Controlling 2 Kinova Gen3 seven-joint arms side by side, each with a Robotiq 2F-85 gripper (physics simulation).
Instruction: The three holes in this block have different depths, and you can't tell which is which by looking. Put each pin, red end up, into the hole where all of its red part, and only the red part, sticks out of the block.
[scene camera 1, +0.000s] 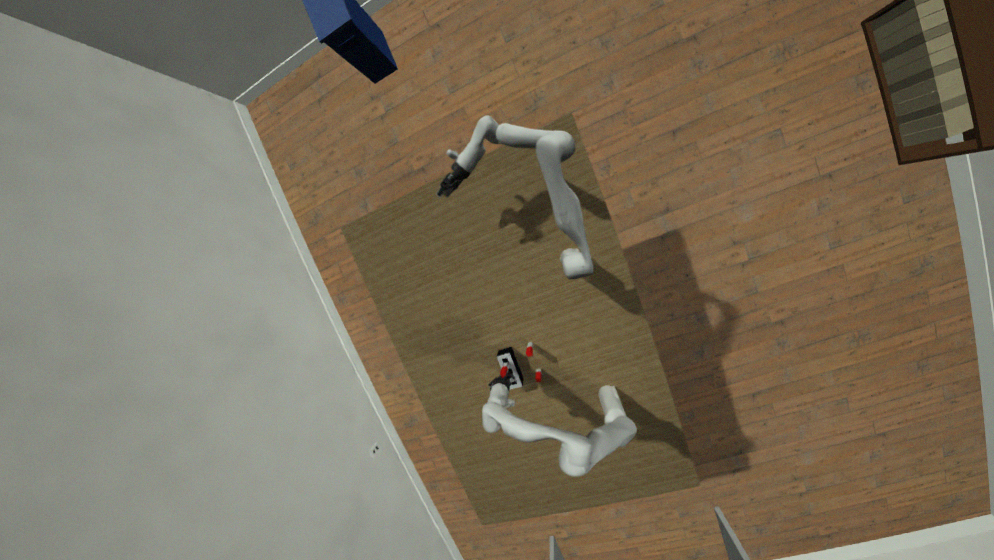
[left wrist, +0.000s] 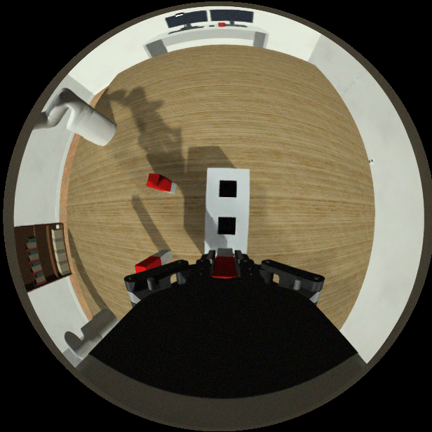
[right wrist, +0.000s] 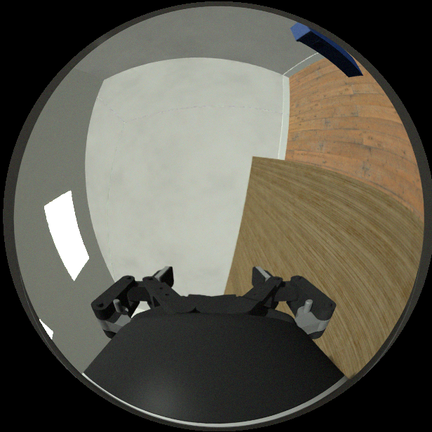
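Pixels of known places: left gripper, fingertip midpoint: (scene camera 1: 505, 372); right gripper, fingertip midpoint: (scene camera 1: 442, 196); left arm's base at its link origin: (scene camera 1: 607, 393).
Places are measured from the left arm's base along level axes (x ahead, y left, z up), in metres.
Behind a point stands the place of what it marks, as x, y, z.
The block (scene camera 1: 516, 376) @(0.381, -0.279, 0.075) (left wrist: 242, 205) has a white top and black sides. Two square holes show in the left wrist view; its near end is hidden by my left gripper (scene camera 1: 502, 377) @(0.400, -0.347, 0.145) (left wrist: 224, 257). That gripper is shut on a red-topped pin (scene camera 1: 504, 371) @(0.391, -0.370, 0.178) (left wrist: 225, 267) over the block's near end; how deep the pin's lower end sits is hidden. A second pin (scene camera 1: 529, 350) @(0.258, -0.398, 0.105) (left wrist: 159, 183) and a third pin (scene camera 1: 538, 375) @(0.276, -0.245, 0.069) (left wrist: 150, 263) stand beside the block, red ends up, pale ends down. My right gripper (scene camera 1: 443, 189) @(0.303, -1.188, 0.230) (right wrist: 212, 276) is open and empty, far from the block.
The wood-grained table top (scene camera 1: 431, 278) @(0.606, -0.898, 0.000) (left wrist: 300, 125) (right wrist: 310, 225) carries both arms. The right arm (scene camera 1: 560, 187) @(-0.121, -0.994, 0.435) (left wrist: 90, 122) stands at the upper part of the scene view. A blue box-like object (scene camera 1: 358, 41) (right wrist: 327, 50) and a bookshelf (scene camera 1: 976, 69) (left wrist: 44, 228) lie beyond the table.
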